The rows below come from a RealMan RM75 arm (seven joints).
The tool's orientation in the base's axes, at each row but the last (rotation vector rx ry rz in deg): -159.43 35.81 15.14; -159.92 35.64 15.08; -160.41 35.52 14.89; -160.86 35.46 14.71; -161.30 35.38 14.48; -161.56 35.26 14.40
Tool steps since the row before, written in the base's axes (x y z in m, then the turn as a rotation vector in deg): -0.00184 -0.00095 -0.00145 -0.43 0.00 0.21; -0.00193 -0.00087 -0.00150 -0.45 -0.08 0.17; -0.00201 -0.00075 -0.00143 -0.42 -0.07 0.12; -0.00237 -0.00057 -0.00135 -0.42 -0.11 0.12; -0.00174 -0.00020 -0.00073 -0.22 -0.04 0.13; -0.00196 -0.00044 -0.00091 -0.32 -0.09 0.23
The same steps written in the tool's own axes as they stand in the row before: -0.00092 0.00197 0.00129 -0.43 0.14 -0.15; -0.00103 0.00193 0.00139 -0.41 0.23 -0.13; -0.00118 0.00184 0.00137 -0.38 0.22 -0.09; -0.00159 0.00181 0.00140 -0.36 0.25 -0.10; -0.00132 0.00107 0.00084 -0.21 0.10 -0.11; -0.00139 0.00141 0.00098 -0.30 0.17 -0.21
